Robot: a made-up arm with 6 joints. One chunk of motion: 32 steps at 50 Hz.
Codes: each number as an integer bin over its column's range. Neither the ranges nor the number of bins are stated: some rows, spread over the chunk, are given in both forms.
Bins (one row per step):
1: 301 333 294 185 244 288
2: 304 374 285 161 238 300
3: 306 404 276 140 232 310
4: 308 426 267 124 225 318
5: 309 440 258 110 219 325
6: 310 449 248 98 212 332
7: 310 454 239 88 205 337
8: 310 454 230 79 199 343
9: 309 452 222 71 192 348
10: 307 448 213 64 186 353
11: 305 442 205 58 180 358
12: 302 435 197 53 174 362
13: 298 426 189 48 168 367
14: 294 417 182 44 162 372
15: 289 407 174 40 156 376
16: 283 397 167 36 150 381
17: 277 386 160 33 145 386
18: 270 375 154 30 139 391
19: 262 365 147 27 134 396
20: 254 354 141 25 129 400
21: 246 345 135 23 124 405
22: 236 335 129 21 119 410
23: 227 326 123 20 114 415
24: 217 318 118 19 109 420
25: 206 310 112 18 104 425
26: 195 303 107 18 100 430
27: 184 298 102 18 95 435
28: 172 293 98 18 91 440
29: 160 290 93 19 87 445
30: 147 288 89 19 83 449
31: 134 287 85 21 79 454
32: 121 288 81 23 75 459
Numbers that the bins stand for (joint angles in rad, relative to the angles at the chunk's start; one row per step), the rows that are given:
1: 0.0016 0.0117 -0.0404 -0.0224 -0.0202 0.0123
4: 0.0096 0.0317 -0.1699 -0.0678 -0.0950 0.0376
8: 0.0119 0.0377 -0.3473 -0.1013 -0.1972 0.0586
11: 0.0062 0.0351 -0.4671 -0.1169 -0.2720 0.0713
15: -0.0120 0.0276 -0.6158 -0.1303 -0.3664 0.0864
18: -0.0335 0.0207 -0.7116 -0.1377 -0.4332 0.0990
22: -0.0721 0.0121 -0.8315 -0.1444 -0.5119 0.1150
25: -0.1062 0.0067 -0.9130 -0.1466 -0.5709 0.1276
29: -0.1584 0.0024 -1.0041 -0.1459 -0.6378 0.1445
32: -0.2027 0.0020 -1.0616 -0.1429 -0.6850 0.1562
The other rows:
2: 0.0050 0.0205 -0.0836 -0.0403 -0.0438 0.0224
3: 0.0073 0.0270 -0.1267 -0.0559 -0.0674 0.0309
5: 0.0107 0.0347 -0.2130 -0.0782 -0.1186 0.0435
6: 0.0119 0.0367 -0.2610 -0.0871 -0.1461 0.0494
7: 0.0119 0.0377 -0.3041 -0.0946 -0.1736 0.0536
9: 0.0107 0.0373 -0.3856 -0.1072 -0.2248 0.0628
10: 0.0085 0.0364 -0.4288 -0.1124 -0.2484 0.0670
12: 0.0028 0.0336 -0.5055 -0.1206 -0.2956 0.0746
13: -0.0018 0.0317 -0.5438 -0.1243 -0.3192 0.0788
14: -0.0063 0.0298 -0.5774 -0.1273 -0.3428 0.0830
16: -0.0188 0.0255 -0.6493 -0.1332 -0.3900 0.0906
17: -0.0256 0.0231 -0.6829 -0.1355 -0.4096 0.0948
19: -0.0426 0.0186 -0.7452 -0.1399 -0.4529 0.1032
20: -0.0517 0.0162 -0.7740 -0.1414 -0.4726 0.1066
21: -0.0608 0.0143 -0.8027 -0.1429 -0.4923 0.1108
23: -0.0823 0.0102 -0.8603 -0.1451 -0.5316 0.1192
24: -0.0937 0.0085 -0.8842 -0.1459 -0.5513 0.1234
26: -0.1187 0.0052 -0.9370 -0.1466 -0.5867 0.1318
27: -0.1312 0.0041 -0.9610 -0.1466 -0.6063 0.1360
28: -0.1448 0.0031 -0.9801 -0.1466 -0.6221 0.1403
30: -0.1732 0.0020 -1.0233 -0.1459 -0.6535 0.1478
31: -0.1879 0.0018 -1.0425 -0.1444 -0.6693 0.1520

